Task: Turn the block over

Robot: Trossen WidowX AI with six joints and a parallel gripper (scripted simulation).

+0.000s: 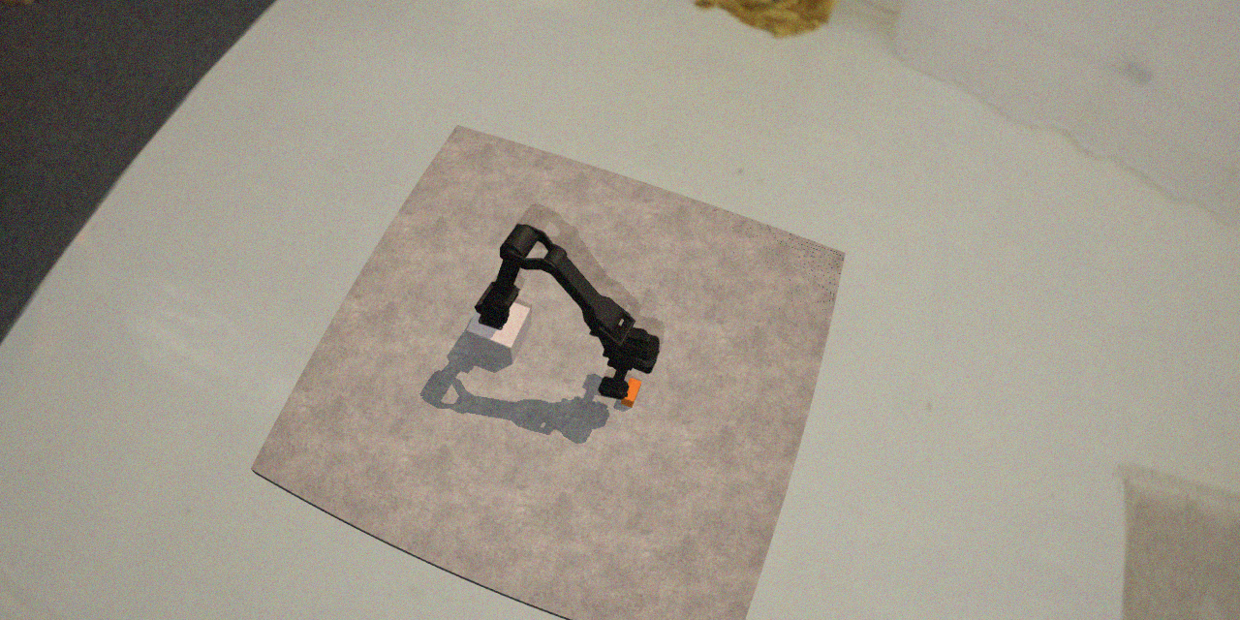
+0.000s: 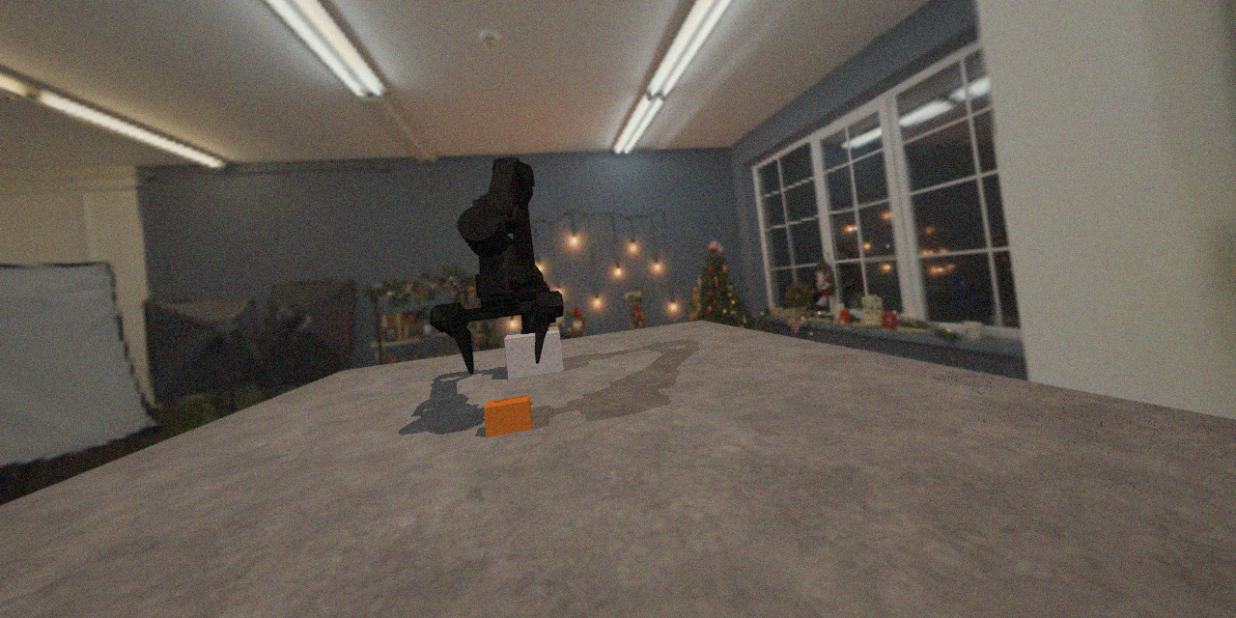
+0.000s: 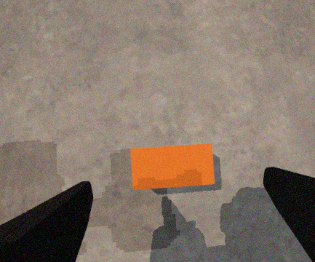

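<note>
Right now my gripper tip is 70 mm above the block.
</note>
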